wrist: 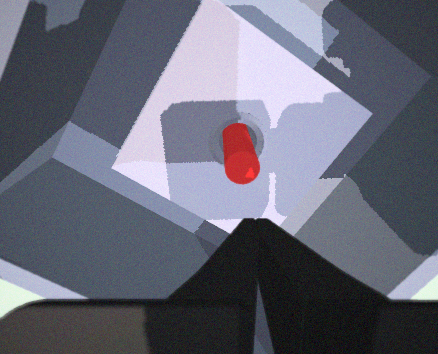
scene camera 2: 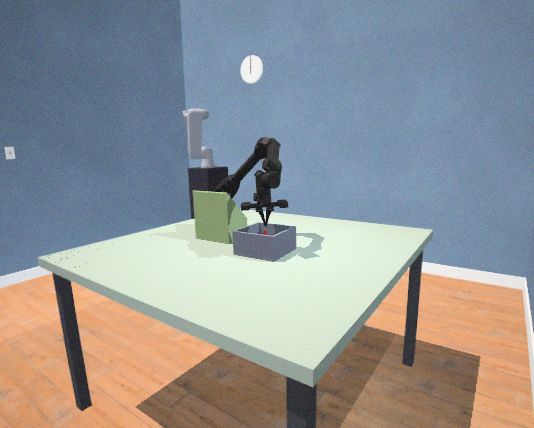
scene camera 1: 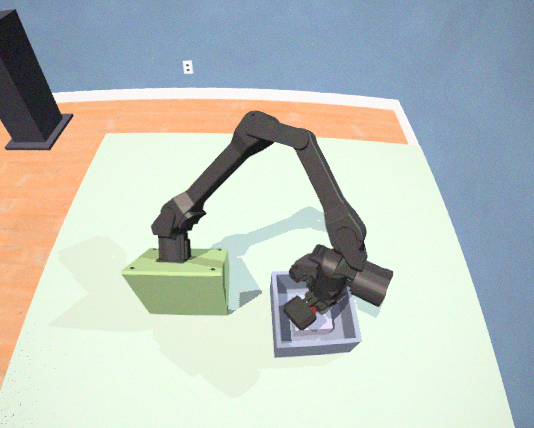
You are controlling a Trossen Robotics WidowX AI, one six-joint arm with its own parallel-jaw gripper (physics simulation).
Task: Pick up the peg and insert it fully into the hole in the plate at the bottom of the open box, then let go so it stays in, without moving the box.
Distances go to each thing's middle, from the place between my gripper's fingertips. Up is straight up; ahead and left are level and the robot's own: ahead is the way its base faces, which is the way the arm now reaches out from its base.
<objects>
I see my gripper 10 mm past the grey-blue box [scene camera 1: 345, 336], 10 mm to the right of it and 60 mm above it. From my hand the other things lie so: red peg [wrist: 242, 166] 10 mm behind, 10 mm to the left, 60 mm below; then pale square plate [wrist: 225, 71] 10 mm behind, 10 mm to the left, 80 mm below.
</objects>
